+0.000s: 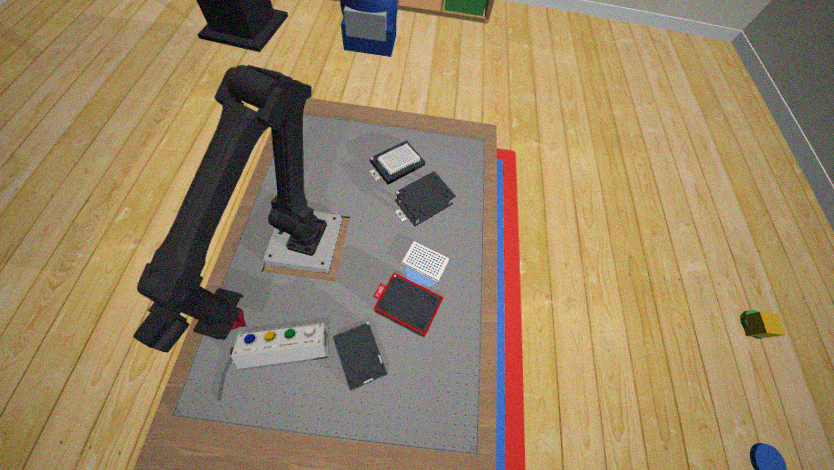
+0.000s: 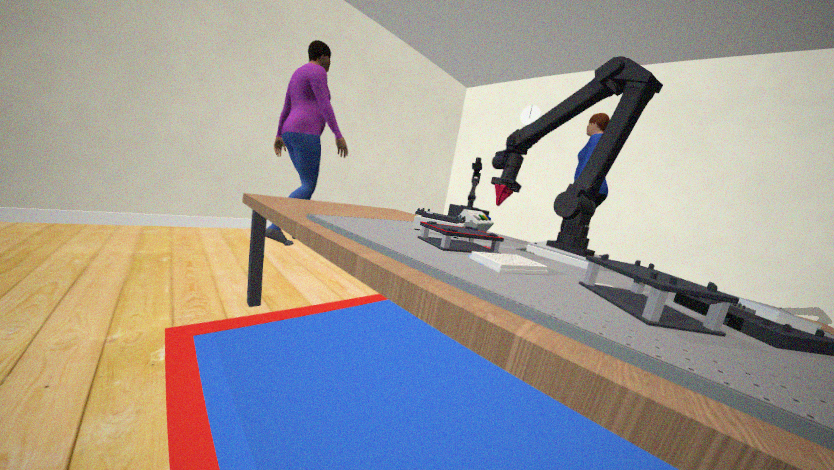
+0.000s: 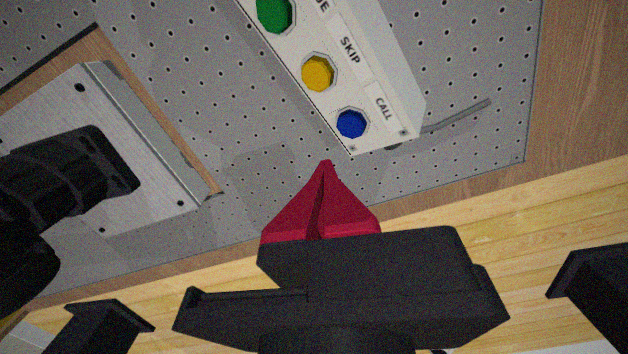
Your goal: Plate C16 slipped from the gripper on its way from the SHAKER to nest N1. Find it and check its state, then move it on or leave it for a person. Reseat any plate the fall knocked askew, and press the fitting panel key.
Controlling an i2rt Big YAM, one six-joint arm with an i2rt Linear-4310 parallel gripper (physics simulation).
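Frame: origin at the arm's base, x right, y ahead, z up, level; metres.
Seen in the pictures: gripper, fingertip midpoint: [image 1: 243,324] [image 2: 497,205] [image 3: 327,166]; arm's base, origin of the base link: [image 1: 307,235] [image 2: 569,250] [image 3: 83,166].
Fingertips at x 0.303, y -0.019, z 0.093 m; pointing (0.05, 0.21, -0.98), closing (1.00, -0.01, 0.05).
Pixels of each thing's middle, then the offset from my fingertips to it. "pt": a spot on its surface instead.
- blue CALL key, body centre: [image 3: 351,123] [image 1: 249,339] dx +0.026, dy +0.007, dz -0.054 m
- white key panel, body centre: [image 3: 322,24] [image 1: 282,345] [image 2: 475,222] dx +0.017, dy +0.084, dz -0.076 m
- yellow SKIP key, body centre: [image 3: 318,73] [image 1: 269,336] dx +0.006, dy +0.053, dz -0.054 m
- green key, body centre: [image 3: 275,11] [image 1: 289,334] dx -0.013, dy +0.099, dz -0.054 m
- white key, body centre: [image 1: 309,331] dx -0.032, dy +0.145, dz -0.054 m
- pale blue patch, surface spot: [image 1: 420,275] pt dx -0.282, dy +0.390, dz -0.117 m
My gripper [image 1: 241,319] [image 2: 498,202] [image 3: 327,166] is shut and empty, its red tips above the mat near the blue CALL key [image 1: 249,338] [image 3: 351,123] end of the white key panel [image 1: 280,350] [image 3: 405,100]. The yellow SKIP key [image 1: 269,335] [image 3: 318,73], green key [image 1: 290,333] [image 3: 274,15] and white key [image 1: 309,331] follow. A white plate [image 1: 426,260] [image 2: 508,262] lies on the mat beside the red-edged stand [image 1: 408,304] [image 2: 461,230]; a pale blue patch [image 1: 420,275] shows beside it. Another white plate [image 1: 399,158] sits in a black holder. Plate labels are unreadable.
An empty black stand [image 1: 424,197] [image 2: 659,275] is near the seated plate. A dark flat stand [image 1: 360,356] lies beside the panel. My arm's base plate [image 1: 303,259] [image 3: 150,200] is nearby. Two people, one in purple [image 2: 308,99], one in blue [image 2: 588,154], are beyond the table.
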